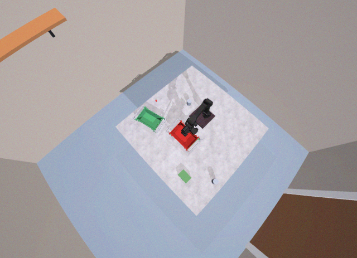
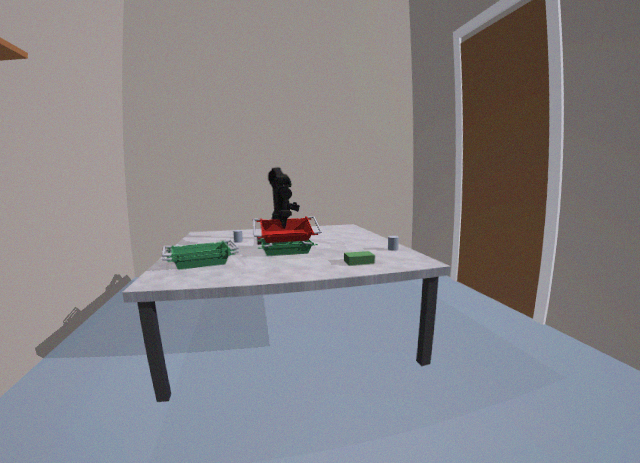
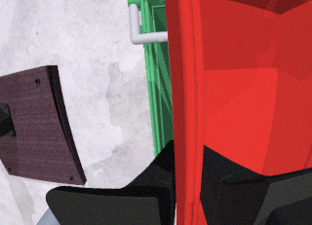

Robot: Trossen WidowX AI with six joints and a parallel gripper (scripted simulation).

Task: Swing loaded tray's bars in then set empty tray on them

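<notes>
The red tray is 7 cm ahead of my gripper tip, 1 cm to the left of it and 1 cm above it. Round my gripper tip: green block (29 cm ahead, 35 cm to the left, 10 cm below).
</notes>
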